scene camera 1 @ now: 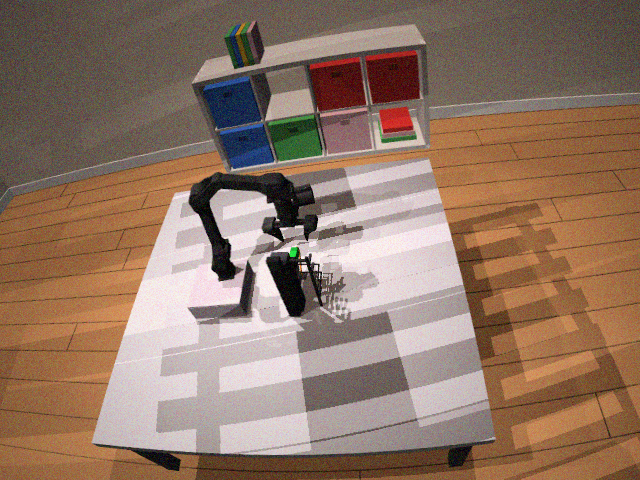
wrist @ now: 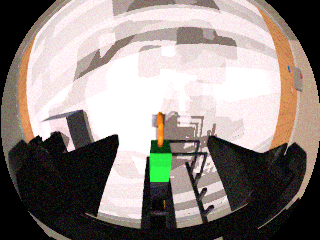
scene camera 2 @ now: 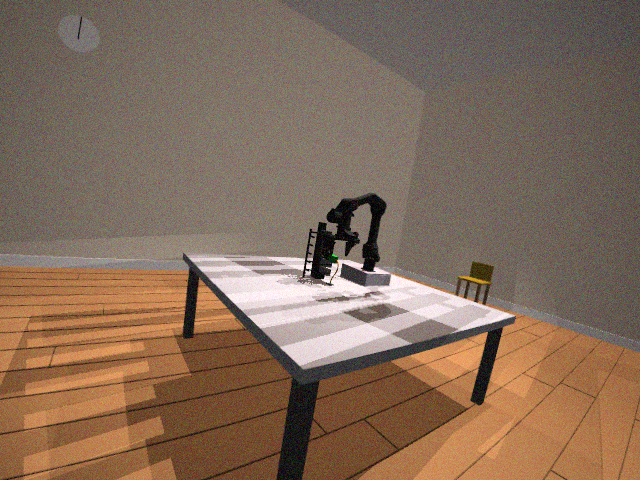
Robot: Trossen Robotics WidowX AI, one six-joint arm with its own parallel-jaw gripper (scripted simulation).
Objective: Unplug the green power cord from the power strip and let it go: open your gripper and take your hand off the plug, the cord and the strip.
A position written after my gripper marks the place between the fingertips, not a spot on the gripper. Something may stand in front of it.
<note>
My gripper (scene camera 1: 295, 240) is open, with nothing in its grasp. Further things: a green plug (wrist: 160, 159).
My gripper shows as well in the wrist view (wrist: 164, 140).
</note>
